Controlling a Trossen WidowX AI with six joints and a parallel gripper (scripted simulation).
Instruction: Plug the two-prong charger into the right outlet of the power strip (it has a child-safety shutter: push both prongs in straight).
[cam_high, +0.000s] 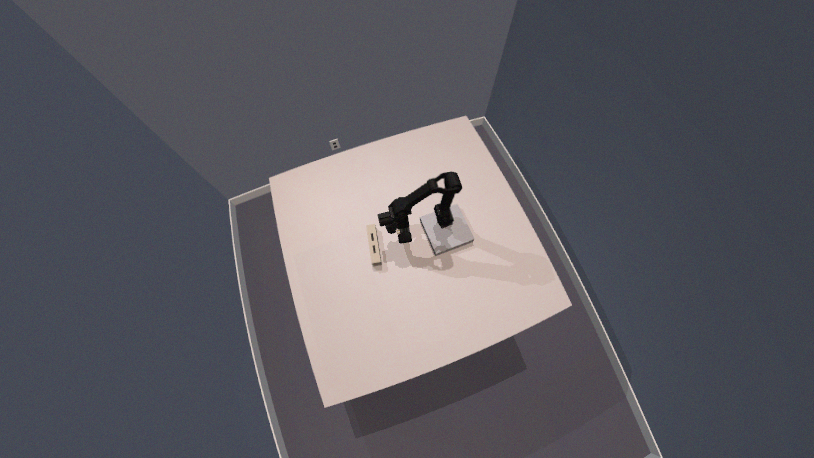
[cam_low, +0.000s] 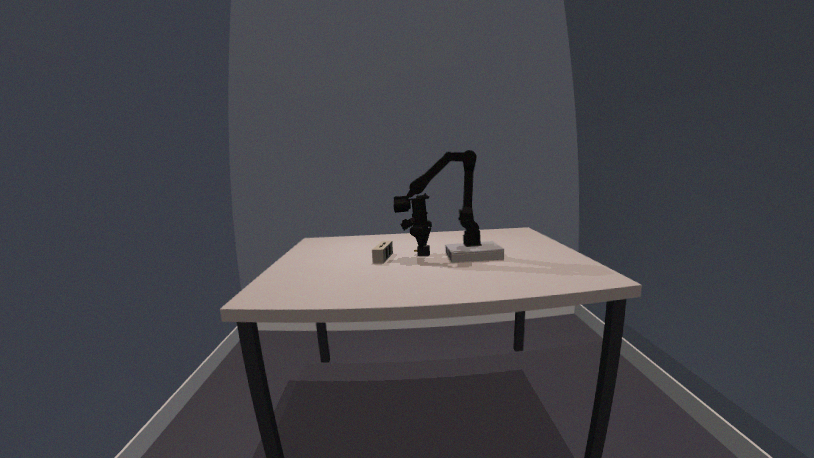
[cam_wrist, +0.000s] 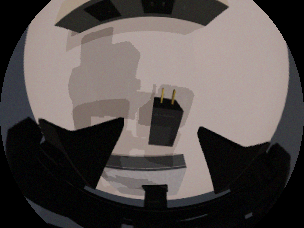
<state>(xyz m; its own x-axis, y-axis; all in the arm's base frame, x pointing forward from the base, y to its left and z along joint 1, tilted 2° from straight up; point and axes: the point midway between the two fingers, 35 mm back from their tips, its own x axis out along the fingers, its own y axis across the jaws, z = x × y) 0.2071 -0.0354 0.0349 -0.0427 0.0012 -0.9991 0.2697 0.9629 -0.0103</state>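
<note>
Right now my gripper tip is 10 mm to the left of the black two-prong charger, 10 mm short of it and 10 mm above it.
</note>
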